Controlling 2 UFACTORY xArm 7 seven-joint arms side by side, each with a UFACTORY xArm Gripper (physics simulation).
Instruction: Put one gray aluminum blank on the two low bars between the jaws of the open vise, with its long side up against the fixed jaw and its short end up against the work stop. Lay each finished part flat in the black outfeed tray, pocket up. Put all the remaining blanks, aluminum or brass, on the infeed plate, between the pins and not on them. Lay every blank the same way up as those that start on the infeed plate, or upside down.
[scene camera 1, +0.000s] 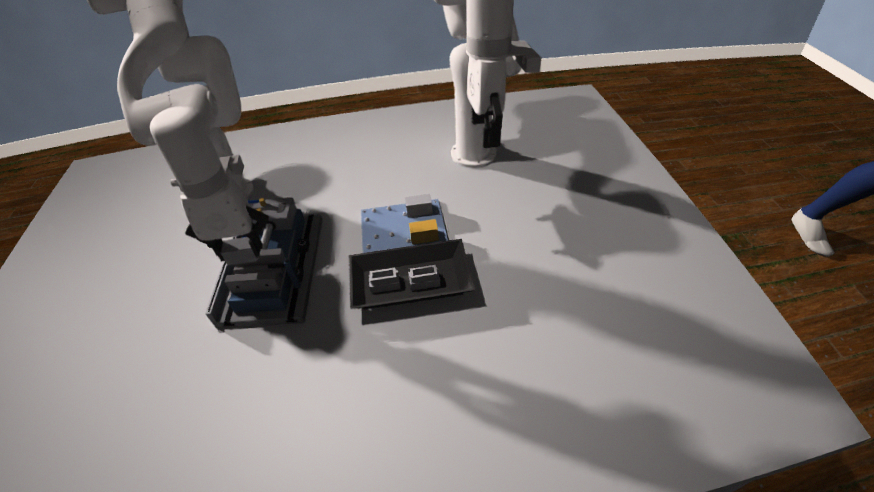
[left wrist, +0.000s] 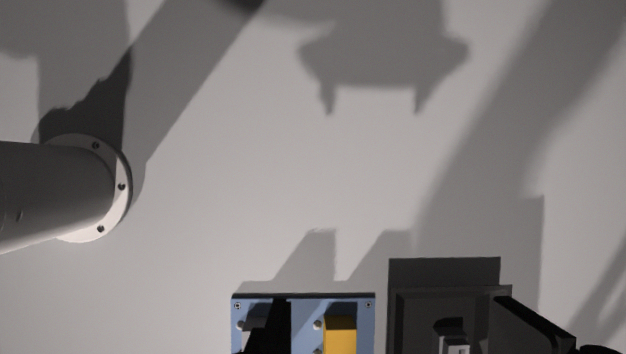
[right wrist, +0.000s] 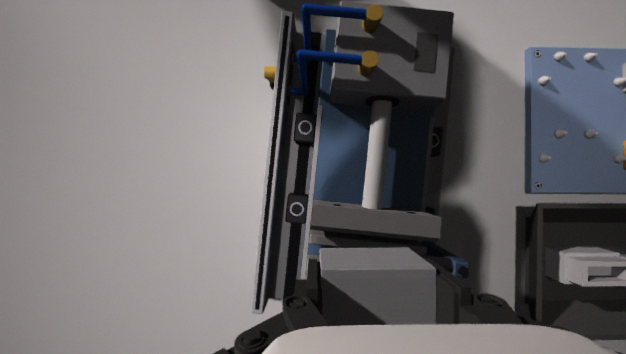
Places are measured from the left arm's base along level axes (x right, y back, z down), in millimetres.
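Pixels of known places: left gripper, fingertip midpoint: (scene camera 1: 485, 134) (left wrist: 390, 332); right gripper, fingertip midpoint: (scene camera 1: 241, 253) (right wrist: 368, 282); left arm's base, link origin: (scene camera 1: 473, 154) (left wrist: 80, 187).
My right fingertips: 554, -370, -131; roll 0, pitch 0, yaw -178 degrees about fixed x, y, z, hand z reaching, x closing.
Observation:
For each thing: its top centre in the pictures, then the offset to it from my right fingertips, as dx, dy, dz. "spot": a spot on its surface instead.
- gray aluminum blank, top centre: (right wrist: 379, 300) (scene camera 1: 237, 244) +0, +2, -24
- work stop, surface spot: (right wrist: 457, 266) spot: -76, -6, +33
- gray blank, top centre: (scene camera 1: 418, 199) -366, +166, +87
- brass blank, top centre: (scene camera 1: 423, 225) -362, +76, +87
- blue infeed plate, top centre: (right wrist: 610, 120) (scene camera 1: 402, 228) -319, +118, +123
- long rail, top centre: (right wrist: 271, 162) +72, +83, +81
My right gripper (scene camera 1: 239, 244) (right wrist: 368, 282) is shut on a gray aluminum blank (scene camera 1: 237, 251) (right wrist: 375, 287), held above the vise beside the moving jaw (right wrist: 375, 220), its long side roughly along the jaws. The fixed jaw (scene camera 1: 253, 282) shows in the scene view; the blank and gripper hide it and the low bars in the right wrist view. The work stop (right wrist: 457, 266) has a blue end and is partly hidden. My left gripper (scene camera 1: 492, 131) is open and empty, far from the vise. A gray blank (scene camera 1: 418, 205) and a brass blank (scene camera 1: 423, 231) (left wrist: 340, 340) lie on the blue infeed plate (scene camera 1: 385, 227) (right wrist: 575, 110).
Two finished parts (scene camera 1: 384, 279) (scene camera 1: 424, 276) lie pocket up in the black outfeed tray (scene camera 1: 452, 259) (right wrist: 540, 260), in front of the plate. Blue handles (right wrist: 332, 55) stand at the vise's far end. A long rail (right wrist: 270, 190) runs along the vise. A person's leg (scene camera 1: 844, 195) shows at the right.

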